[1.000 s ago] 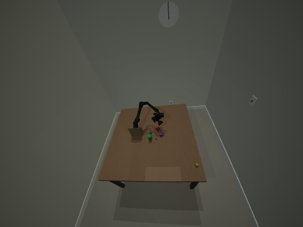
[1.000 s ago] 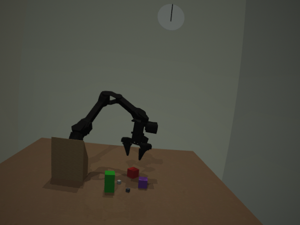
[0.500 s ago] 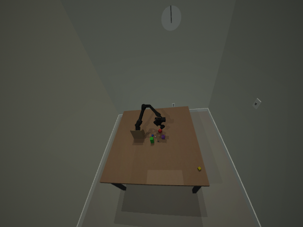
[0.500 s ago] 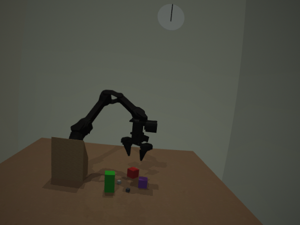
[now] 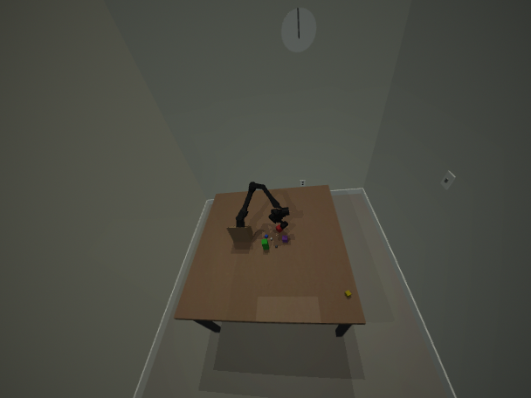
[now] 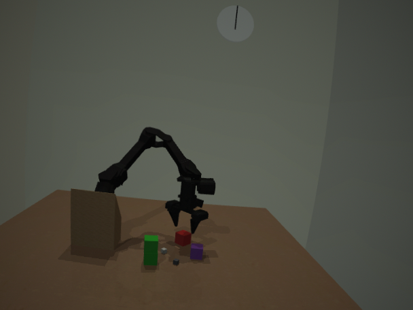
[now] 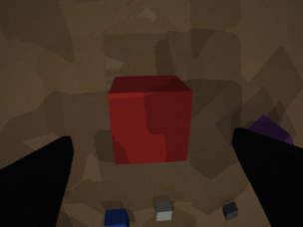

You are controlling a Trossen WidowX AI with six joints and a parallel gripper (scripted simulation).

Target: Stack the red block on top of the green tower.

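My gripper tip is now 40 mm above the red block. Also, from my gripper tip: purple cube 110 mm to the right, 40 mm below, 40 mm ahead; then blue cube 120 mm behind, 60 mm to the right, 50 mm below; then yellow cube 580 mm to the right, 440 mm ahead, 40 mm below.
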